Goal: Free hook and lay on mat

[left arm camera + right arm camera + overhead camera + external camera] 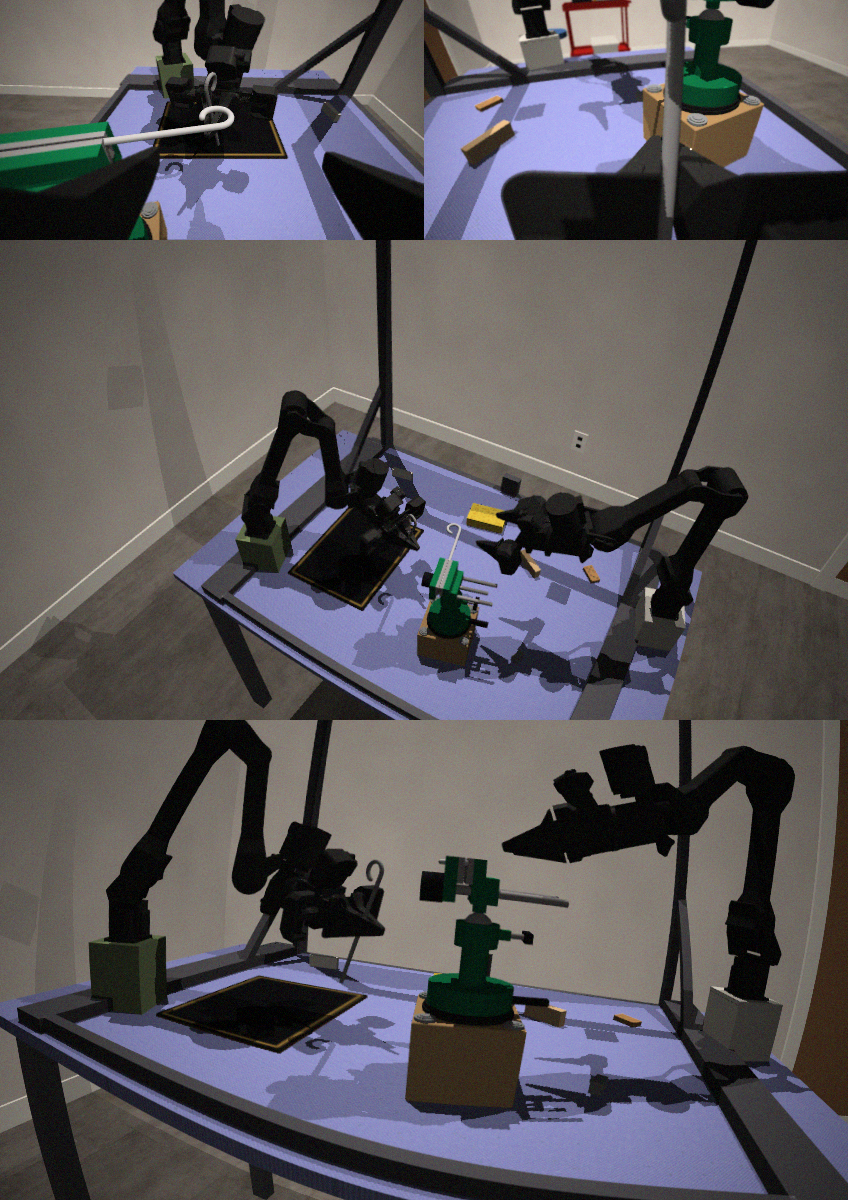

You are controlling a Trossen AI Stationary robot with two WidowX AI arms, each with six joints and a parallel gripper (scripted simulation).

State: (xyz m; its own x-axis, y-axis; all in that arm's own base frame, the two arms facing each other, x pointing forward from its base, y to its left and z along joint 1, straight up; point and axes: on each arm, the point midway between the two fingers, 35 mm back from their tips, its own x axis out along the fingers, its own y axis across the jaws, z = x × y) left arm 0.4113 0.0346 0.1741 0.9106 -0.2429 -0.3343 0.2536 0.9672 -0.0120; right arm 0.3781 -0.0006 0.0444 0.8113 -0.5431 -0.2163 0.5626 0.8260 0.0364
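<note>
Right now the black mat is 150 mm to the right of my right hand, 140 mm below it and 50 mm behind it. Round my right hand: pale block: 380 mm behind, 140 mm below, 120 mm to the right.
</note>
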